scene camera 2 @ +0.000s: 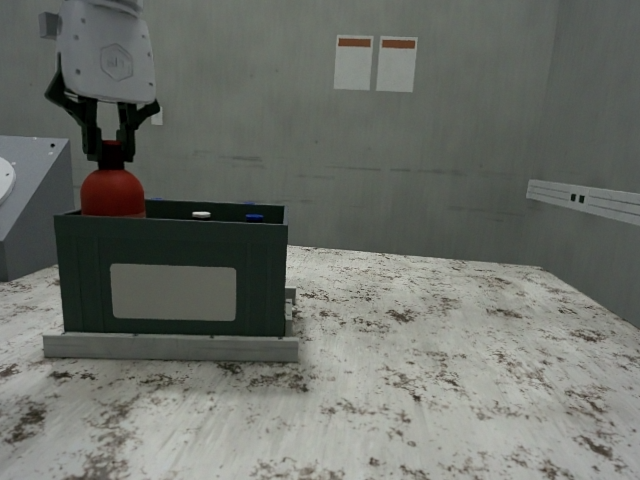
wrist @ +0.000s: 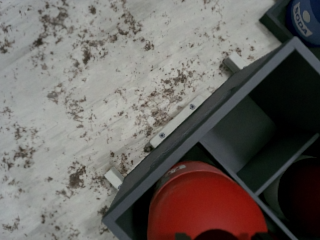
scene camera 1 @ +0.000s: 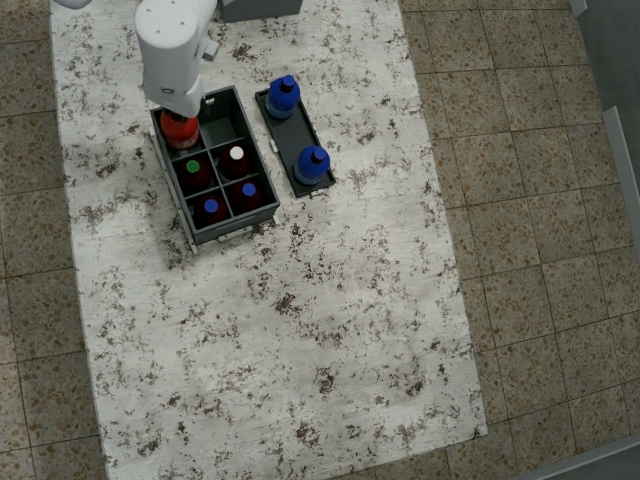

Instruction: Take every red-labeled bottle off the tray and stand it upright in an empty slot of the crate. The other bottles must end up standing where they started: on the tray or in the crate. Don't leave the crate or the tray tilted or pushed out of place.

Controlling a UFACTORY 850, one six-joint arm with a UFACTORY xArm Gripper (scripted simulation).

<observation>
I see my gripper (scene camera 1: pixel 178 111), a red-labeled bottle (scene camera 2: pixel 110 191), a dark crate (scene camera 2: pixel 224 277) and a blue bottle (scene camera 1: pixel 284 93).
The red-labeled bottle also shows in scene camera 1 (scene camera 1: pixel 180 136). The dark crate is seen too in the wrist view (wrist: pixel 263 132).
</observation>
